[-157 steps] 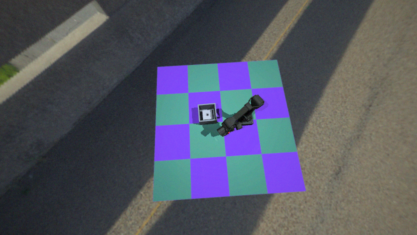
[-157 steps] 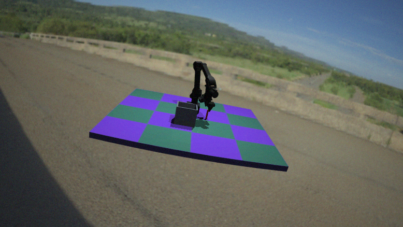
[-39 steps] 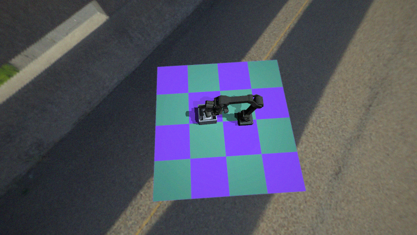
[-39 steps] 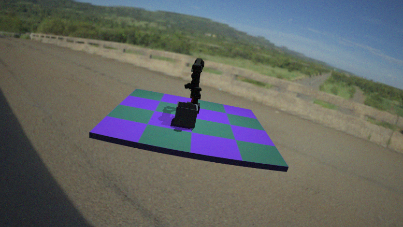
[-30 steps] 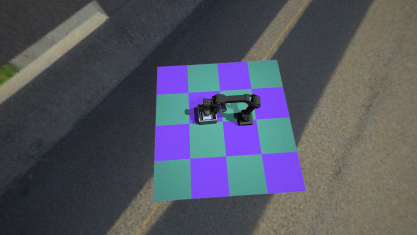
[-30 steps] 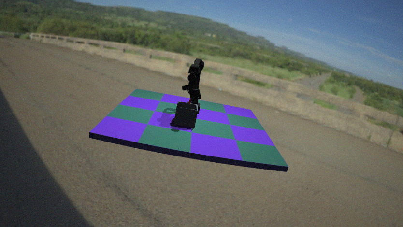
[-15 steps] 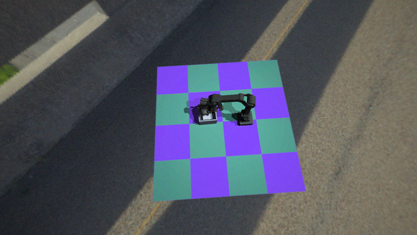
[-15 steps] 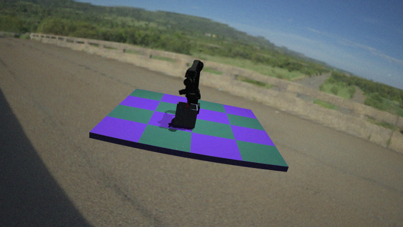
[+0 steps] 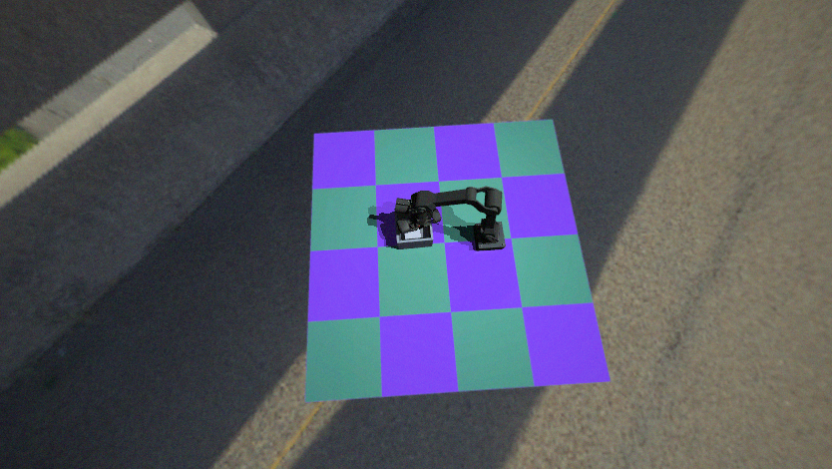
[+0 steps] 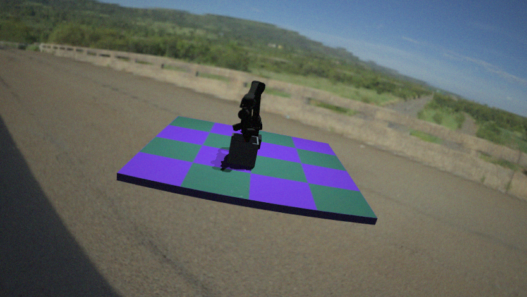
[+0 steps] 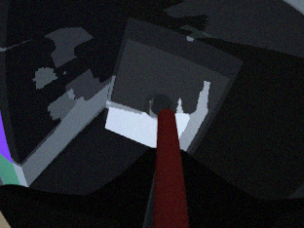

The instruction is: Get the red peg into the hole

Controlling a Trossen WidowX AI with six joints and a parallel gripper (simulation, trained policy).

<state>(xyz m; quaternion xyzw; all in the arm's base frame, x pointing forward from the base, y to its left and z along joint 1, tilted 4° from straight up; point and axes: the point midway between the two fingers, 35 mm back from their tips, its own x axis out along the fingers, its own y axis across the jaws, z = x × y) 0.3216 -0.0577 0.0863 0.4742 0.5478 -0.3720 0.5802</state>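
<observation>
Now: the red peg 1 cm to the right of my gripper tip and 1 cm above it. Also, from my gripper tip: plate (2 cm ahead, 1 cm to the right, 6 cm below).
</observation>
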